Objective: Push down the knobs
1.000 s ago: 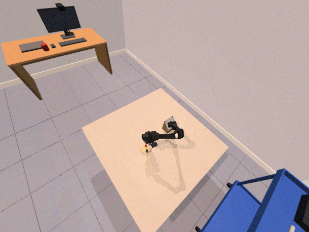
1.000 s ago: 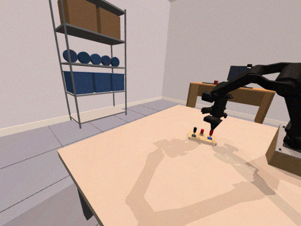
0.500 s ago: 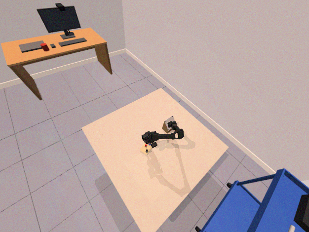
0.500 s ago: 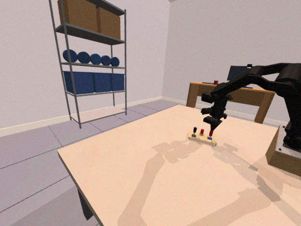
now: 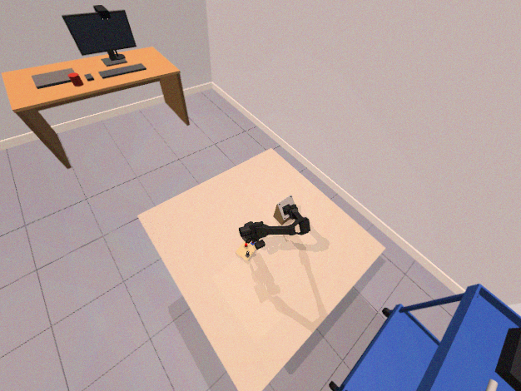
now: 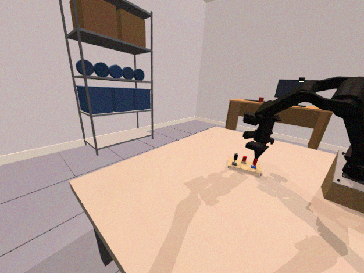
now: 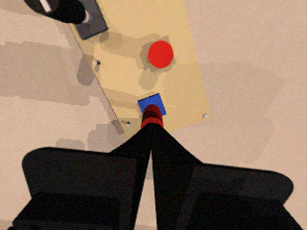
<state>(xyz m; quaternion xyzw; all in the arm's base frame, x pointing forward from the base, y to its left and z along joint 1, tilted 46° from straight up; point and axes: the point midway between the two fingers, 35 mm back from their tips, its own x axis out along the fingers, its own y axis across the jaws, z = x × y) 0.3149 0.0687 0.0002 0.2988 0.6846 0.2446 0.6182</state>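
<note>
Now: the red knob 2 cm below my gripper tip. From my gripper tip the other things lie so: dark square part (8 cm ahead, 6 cm to the left, 2 cm below).
</note>
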